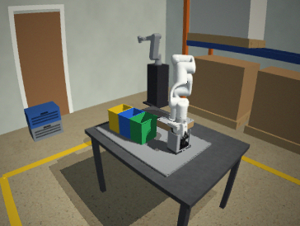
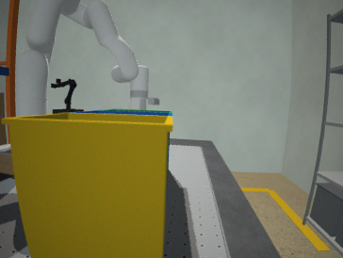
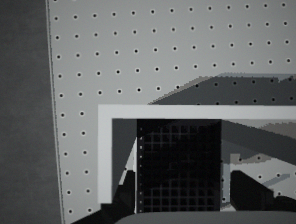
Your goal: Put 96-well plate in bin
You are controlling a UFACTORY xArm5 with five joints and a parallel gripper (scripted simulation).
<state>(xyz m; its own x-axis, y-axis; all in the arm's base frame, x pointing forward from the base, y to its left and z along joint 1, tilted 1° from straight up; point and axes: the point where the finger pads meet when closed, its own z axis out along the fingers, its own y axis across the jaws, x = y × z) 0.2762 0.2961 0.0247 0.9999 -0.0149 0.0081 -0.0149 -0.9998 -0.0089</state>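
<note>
My hand is 3 cm above the black 96-well plate. From my hand the other things lie so: green bin 10 cm ahead, 28 cm to the right, 2 cm above; then yellow bin 14 cm ahead, 54 cm to the right, 2 cm above; then blue bin 12 cm ahead, 41 cm to the right, 2 cm above.
</note>
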